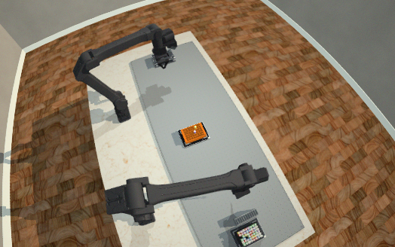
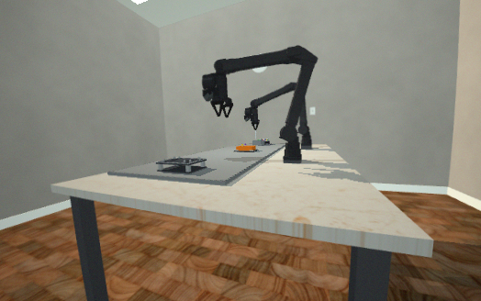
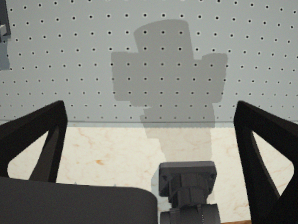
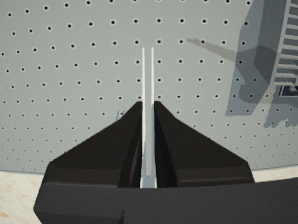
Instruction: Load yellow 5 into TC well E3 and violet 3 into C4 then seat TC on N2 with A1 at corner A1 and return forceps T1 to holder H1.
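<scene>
My right hand is 30 mm short of the slotted grey holder, 150 mm to the left of it and 150 mm above it.
</scene>
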